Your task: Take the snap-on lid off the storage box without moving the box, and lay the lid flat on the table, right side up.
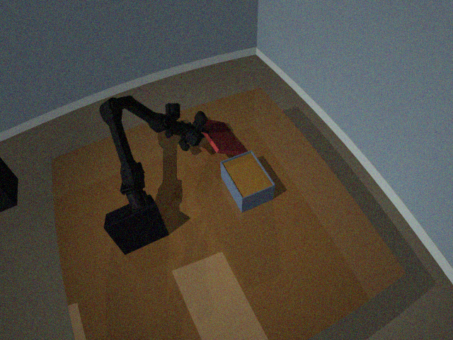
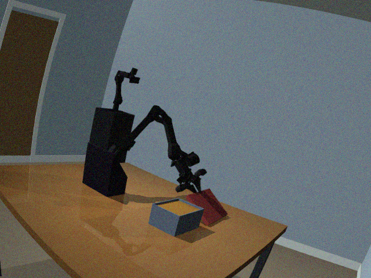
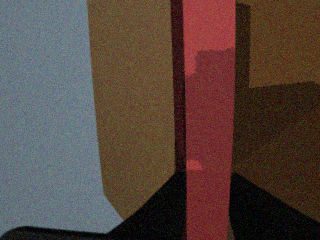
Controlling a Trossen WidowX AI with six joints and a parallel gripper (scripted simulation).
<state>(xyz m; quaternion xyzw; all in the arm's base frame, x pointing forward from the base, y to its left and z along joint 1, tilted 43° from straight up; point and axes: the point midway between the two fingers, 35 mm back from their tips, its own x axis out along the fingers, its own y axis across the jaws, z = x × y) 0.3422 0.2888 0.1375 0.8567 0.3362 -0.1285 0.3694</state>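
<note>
My gripper tip is 70 mm short of the red lid and 40 mm above it. From my gripper tip the other things lie so: blue-grey storage box (270 mm to the right, 60 mm below, 60 mm ahead).
</note>
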